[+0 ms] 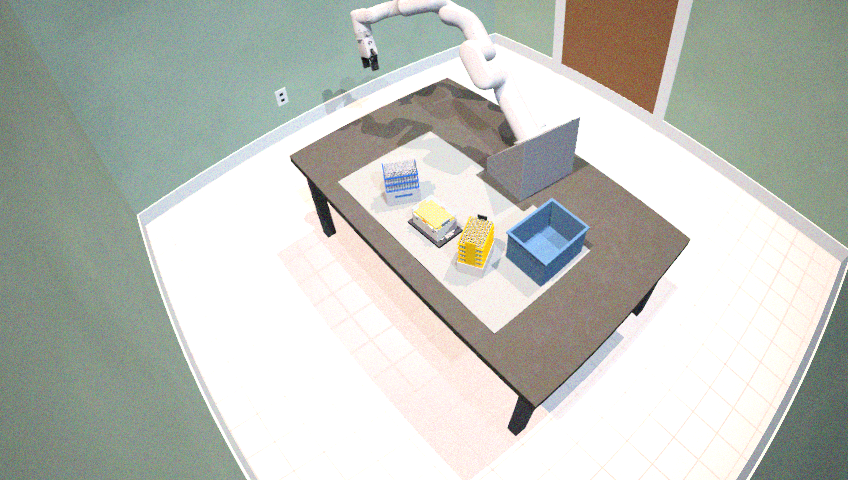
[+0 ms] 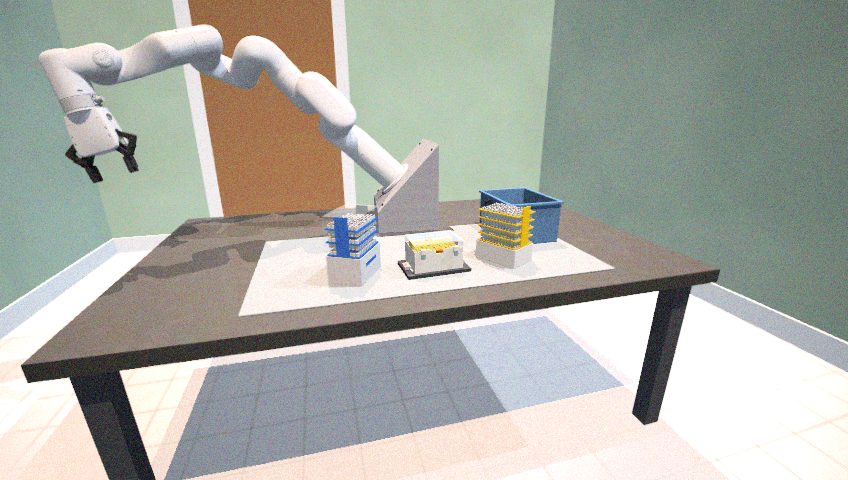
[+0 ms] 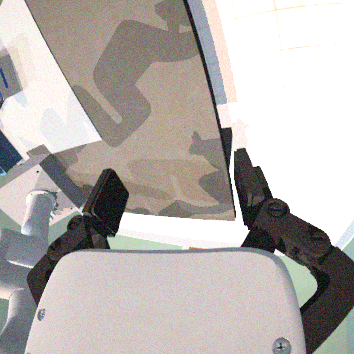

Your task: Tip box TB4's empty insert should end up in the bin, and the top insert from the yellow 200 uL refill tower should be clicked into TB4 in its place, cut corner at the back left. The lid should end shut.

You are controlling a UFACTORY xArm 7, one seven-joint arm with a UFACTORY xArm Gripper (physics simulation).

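Tip box TB4 point(image 1: 434, 222) point(image 2: 434, 255) is a pale box with a yellow insert under a clear lid that looks shut. It sits on a black base plate point(image 2: 434, 274) on the pale mat. Its label and the insert's holes are too small to read. The yellow refill tower point(image 1: 471, 252) point(image 2: 499, 234) stands on a white block beside it, with several stacked inserts full of tips. The blue bin point(image 1: 526, 261) point(image 2: 550, 223) point(image 3: 6, 152) stands behind the yellow tower. My gripper point(image 1: 370, 63) point(image 2: 114, 173) point(image 3: 173, 173) is open and empty, high up beyond the blue tower's end, far from the box.
A blue refill tower point(image 1: 400, 181) point(image 2: 351, 240) stands on the box's other side. The grey arm mount point(image 1: 550, 157) point(image 2: 416, 199) point(image 3: 22, 187) rises at the table's rear edge. The pale mat point(image 1: 492, 312) point(image 2: 279, 294) lies on the brown table point(image 1: 595, 321) point(image 2: 178, 315) point(image 3: 170, 100).
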